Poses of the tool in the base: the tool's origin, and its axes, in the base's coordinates. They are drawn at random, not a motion.
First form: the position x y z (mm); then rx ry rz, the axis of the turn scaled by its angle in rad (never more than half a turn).
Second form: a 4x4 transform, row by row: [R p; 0 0 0 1], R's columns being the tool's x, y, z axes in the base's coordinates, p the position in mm. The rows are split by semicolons. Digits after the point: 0 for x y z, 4 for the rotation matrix.
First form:
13 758 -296 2.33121 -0.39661 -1.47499
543 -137 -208 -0.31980 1.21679 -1.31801
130 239 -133 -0.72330 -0.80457 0.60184
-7 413 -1 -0.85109 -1.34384 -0.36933
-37 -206 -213 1.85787 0.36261 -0.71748
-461 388 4 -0.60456 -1.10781 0.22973
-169 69 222 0.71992 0.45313 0.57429
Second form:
0.4180 -0.0469 -0.9072 13; -0.4144 -0.8985 -0.1445 758; -0.8084 0.4364 -0.3950 -296; 0 0 0 1
-0.2102 0.5543 0.8054 543; -0.8470 0.3082 -0.4332 -137; -0.4883 -0.7732 0.4047 -208; 0 0 0 1
0.5565 -0.2038 -0.8055 130; 0.7151 0.6110 0.3395 239; 0.4230 -0.7649 0.4858 -133; 0 0 0 1
0.2264 0.6813 -0.6961 -7; 0.2298 0.6572 0.7179 413; 0.9465 -0.3225 -0.0078 -1; 0 0 0 1
0.7732 0.5550 -0.3068 -37; -0.0822 -0.3920 -0.9163 -206; -0.6288 0.7337 -0.2575 -213; 0 0 0 1
0.4431 0.1197 -0.8885 -461; 0.4631 0.8180 0.3411 388; 0.7676 -0.5626 0.3070 4; 0 0 0 1
0.7551 -0.3294 0.5669 -169; 0.6279 0.6119 -0.4809 69; -0.1885 0.7191 0.6689 222; 0 0 0 1

